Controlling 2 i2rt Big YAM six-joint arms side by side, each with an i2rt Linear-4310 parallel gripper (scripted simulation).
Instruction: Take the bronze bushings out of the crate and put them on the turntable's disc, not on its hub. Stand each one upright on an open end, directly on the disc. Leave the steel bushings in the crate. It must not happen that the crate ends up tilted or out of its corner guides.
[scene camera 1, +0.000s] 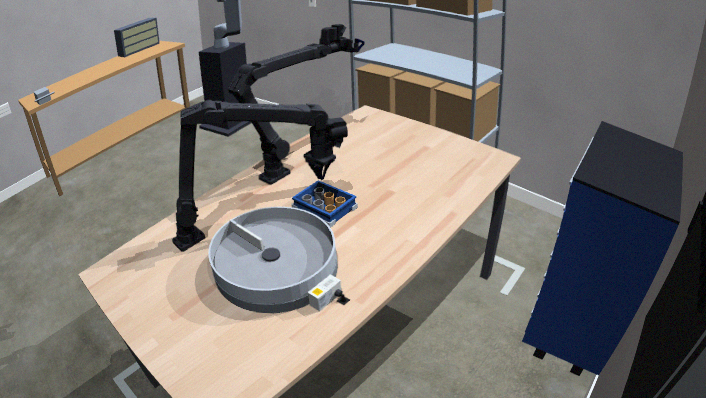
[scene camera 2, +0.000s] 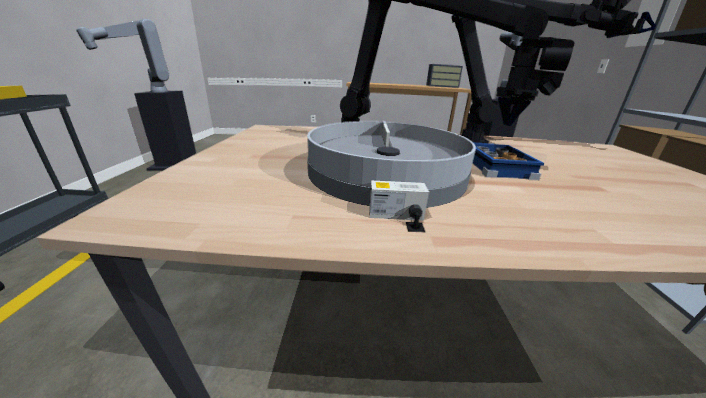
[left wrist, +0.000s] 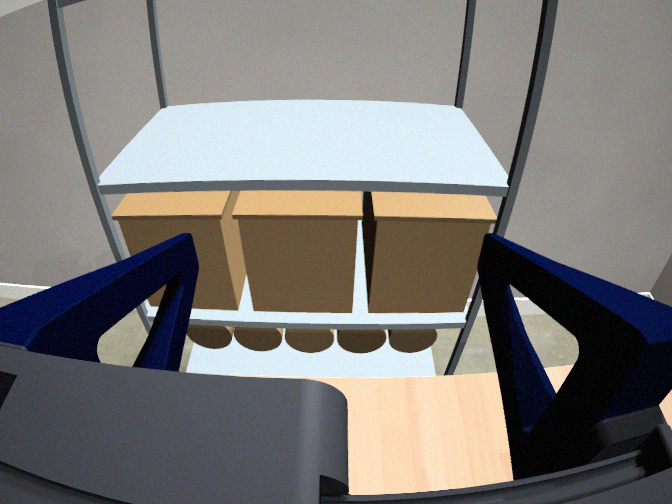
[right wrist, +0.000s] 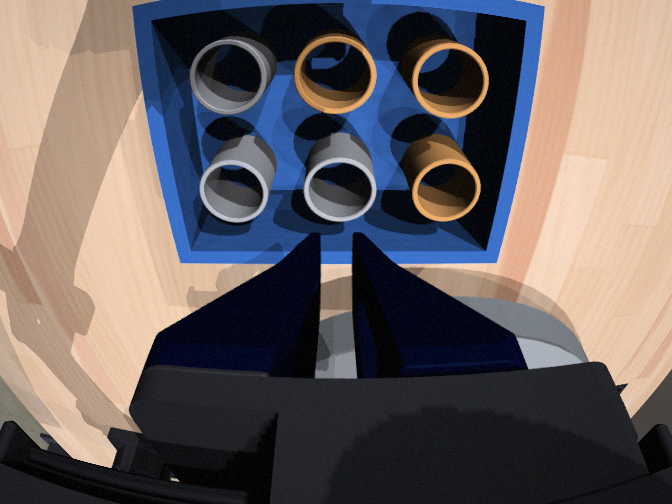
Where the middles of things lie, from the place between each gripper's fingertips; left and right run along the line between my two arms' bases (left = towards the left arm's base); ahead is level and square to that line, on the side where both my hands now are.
Scene:
The blue crate (scene camera 2: 507, 168) lies 110 mm below my right hand (scene camera 2: 507, 125) and 10 mm to the left of it. From my right hand the other things lie so: turntable disc (scene camera 1: 302, 249) 360 mm to the right, 80 mm below, 60 mm ahead.
My left hand (scene camera 2: 642, 29) is 26 cm short of the blue crate, 63 cm to the left of it and 45 cm above it. Also, from my left hand: turntable disc 31 cm ahead, 99 cm to the right, 42 cm below.

